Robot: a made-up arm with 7 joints. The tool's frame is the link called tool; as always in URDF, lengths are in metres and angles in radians.
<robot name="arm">
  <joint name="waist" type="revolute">
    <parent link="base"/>
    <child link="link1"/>
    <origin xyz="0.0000 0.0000 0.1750" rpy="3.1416 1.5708 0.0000"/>
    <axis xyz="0 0 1"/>
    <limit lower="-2.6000" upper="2.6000" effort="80" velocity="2.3"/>
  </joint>
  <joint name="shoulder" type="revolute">
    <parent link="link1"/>
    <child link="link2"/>
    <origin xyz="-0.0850 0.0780 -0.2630" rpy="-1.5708 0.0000 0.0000"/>
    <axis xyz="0 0 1"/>
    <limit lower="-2.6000" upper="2.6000" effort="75" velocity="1"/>
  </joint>
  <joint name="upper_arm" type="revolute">
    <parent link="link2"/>
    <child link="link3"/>
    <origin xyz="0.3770 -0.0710 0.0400" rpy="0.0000 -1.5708 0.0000"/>
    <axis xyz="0 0 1"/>
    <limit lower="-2.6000" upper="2.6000" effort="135" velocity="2.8"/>
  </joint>
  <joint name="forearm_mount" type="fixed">
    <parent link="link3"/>
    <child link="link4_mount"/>
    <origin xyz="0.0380 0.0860 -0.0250"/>
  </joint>
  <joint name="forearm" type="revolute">
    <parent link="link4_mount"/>
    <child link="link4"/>
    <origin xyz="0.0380 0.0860 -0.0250" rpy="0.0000 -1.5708 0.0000"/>
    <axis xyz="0 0 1"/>
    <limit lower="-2.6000" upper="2.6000" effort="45" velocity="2"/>
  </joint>
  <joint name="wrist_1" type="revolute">
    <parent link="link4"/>
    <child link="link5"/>
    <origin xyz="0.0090 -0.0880 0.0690" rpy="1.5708 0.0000 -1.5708"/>
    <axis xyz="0 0 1"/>
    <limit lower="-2.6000" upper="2.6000" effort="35" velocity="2.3"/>
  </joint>
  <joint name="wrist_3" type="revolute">
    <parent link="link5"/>
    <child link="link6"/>
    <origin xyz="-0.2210 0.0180 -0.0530" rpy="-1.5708 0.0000 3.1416"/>
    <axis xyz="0 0 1"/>
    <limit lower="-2.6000" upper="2.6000" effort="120" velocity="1.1"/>
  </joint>
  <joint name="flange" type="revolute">
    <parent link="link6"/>
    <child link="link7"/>
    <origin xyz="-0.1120 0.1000 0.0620" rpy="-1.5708 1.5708 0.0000"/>
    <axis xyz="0 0 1"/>
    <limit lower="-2.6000" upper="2.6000" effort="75" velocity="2.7"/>
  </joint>
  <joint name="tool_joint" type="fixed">
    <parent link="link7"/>
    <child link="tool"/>
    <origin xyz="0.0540 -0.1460 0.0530" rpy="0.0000 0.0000 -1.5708"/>
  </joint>
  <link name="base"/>
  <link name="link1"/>
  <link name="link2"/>
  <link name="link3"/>
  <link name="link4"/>
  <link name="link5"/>
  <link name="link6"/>
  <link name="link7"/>
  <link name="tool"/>
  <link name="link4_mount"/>
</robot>
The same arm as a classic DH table. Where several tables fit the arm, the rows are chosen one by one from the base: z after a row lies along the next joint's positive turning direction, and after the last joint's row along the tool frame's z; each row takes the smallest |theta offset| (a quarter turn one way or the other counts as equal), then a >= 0, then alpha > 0; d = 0 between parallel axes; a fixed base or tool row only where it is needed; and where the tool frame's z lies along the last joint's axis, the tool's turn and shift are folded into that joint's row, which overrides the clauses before.
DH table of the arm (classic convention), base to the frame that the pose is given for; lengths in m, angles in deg. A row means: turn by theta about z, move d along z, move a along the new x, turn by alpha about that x. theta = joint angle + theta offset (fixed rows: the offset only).
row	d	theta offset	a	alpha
base (fixed)	0.175	-90	0	90
waist	-0.263	90	0.085	90
shoulder	0.118	90	0.071	90
upper_arm	-0.427	0	-0.172	90
forearm	-0.007	0	0.088	90
wrist_1	-0.062	0	-0.221	90
wrist_3	0.044	0	0.112	90
flange	0	20.3	-0.1557	0
tool (fixed)	0.153	159.7	0	0
Joint limits (deg, base to tool): -148.97..148.97 -148.97..148.97 -148.97..148.97 -148.97..148.97 -148.97..148.97 -148.97..148.97 -148.97..148.97

